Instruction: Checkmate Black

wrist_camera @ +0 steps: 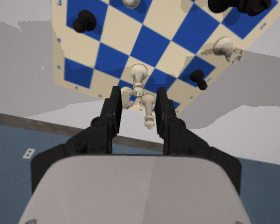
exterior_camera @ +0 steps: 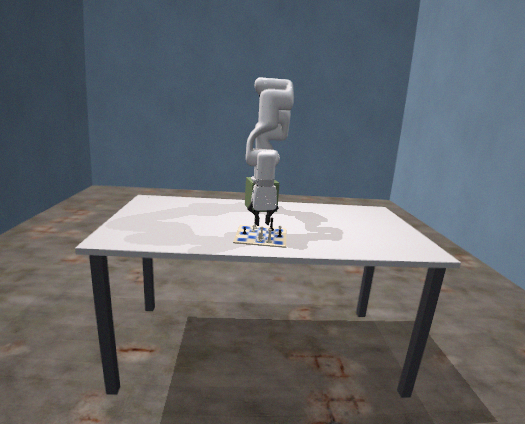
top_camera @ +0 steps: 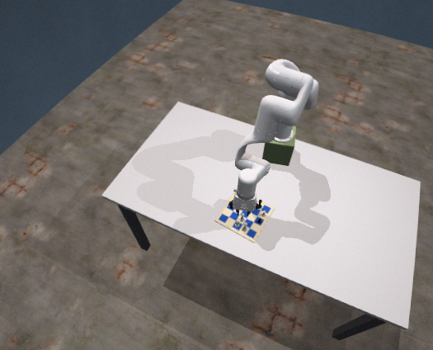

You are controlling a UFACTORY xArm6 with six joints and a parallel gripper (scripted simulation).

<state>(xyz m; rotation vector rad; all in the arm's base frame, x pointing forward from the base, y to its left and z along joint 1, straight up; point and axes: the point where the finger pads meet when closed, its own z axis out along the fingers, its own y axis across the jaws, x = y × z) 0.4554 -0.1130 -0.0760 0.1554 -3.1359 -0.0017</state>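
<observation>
Now: hand 3 cm past the cream chessboard, 1 cm to the right of it and 8 cm above it. The rest, counted from my hand: tall black piece (9 cm behind, 7 cm to the left, 5 cm below).
</observation>
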